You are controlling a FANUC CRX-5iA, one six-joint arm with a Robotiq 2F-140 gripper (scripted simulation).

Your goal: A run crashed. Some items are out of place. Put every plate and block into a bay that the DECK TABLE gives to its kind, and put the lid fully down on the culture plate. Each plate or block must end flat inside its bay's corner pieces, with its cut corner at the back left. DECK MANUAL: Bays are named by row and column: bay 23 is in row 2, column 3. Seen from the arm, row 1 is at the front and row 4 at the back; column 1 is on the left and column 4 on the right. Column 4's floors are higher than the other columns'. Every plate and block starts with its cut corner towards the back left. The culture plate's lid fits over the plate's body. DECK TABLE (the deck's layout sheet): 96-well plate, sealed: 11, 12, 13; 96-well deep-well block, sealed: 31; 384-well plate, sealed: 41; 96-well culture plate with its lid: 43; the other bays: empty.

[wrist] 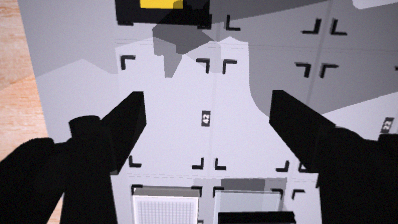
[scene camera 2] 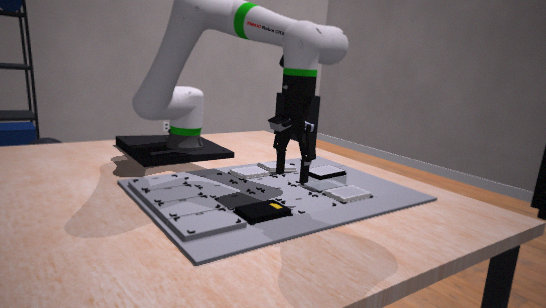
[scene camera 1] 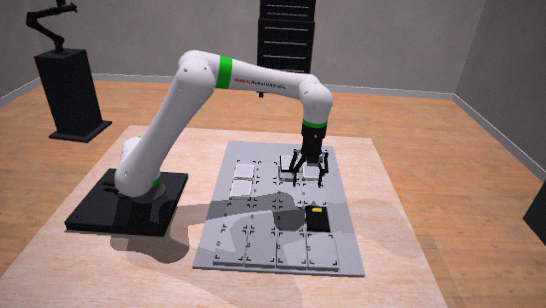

Path:
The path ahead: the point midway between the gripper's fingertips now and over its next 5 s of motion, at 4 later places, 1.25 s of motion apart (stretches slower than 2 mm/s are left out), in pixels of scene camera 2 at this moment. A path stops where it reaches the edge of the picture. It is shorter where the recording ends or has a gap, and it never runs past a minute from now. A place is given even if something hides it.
My gripper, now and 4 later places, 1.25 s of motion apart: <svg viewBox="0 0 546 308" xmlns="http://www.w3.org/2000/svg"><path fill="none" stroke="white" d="M291 177L313 169L325 166L324 172L324 170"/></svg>

